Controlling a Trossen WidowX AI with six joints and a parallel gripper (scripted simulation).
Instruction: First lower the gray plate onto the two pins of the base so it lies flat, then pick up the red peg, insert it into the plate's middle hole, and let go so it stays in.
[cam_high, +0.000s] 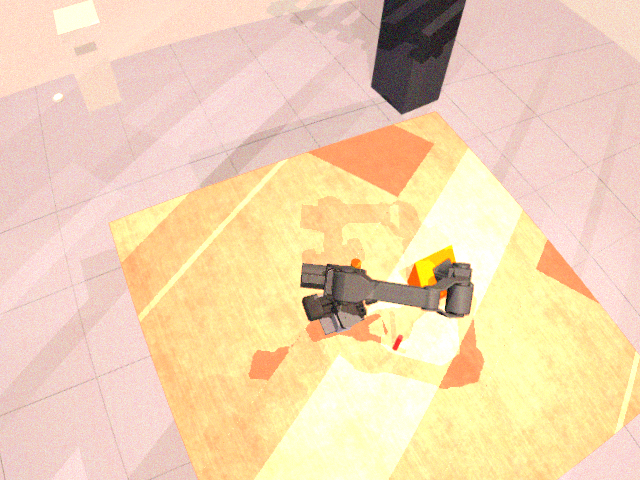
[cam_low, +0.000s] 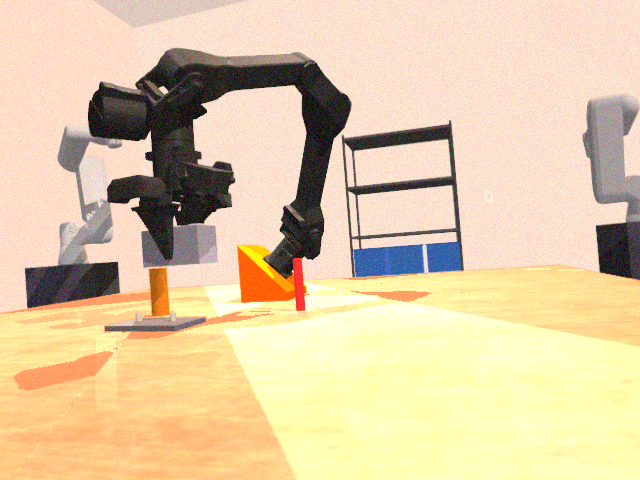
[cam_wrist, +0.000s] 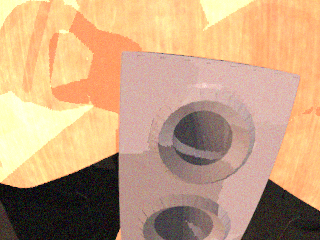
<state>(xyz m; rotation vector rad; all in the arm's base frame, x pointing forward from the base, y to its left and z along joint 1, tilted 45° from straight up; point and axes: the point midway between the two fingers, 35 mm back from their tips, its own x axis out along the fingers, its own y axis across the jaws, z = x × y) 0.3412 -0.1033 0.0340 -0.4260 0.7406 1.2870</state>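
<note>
Right now my gripper tip is 110 mm past the red peg, 140 mm to the right of it and 50 mm above it. The rest, counted from my gripper tip: orange cylinder (140 mm behind, 110 mm to the right, 50 mm below); then gray plate (30 mm above).
</note>
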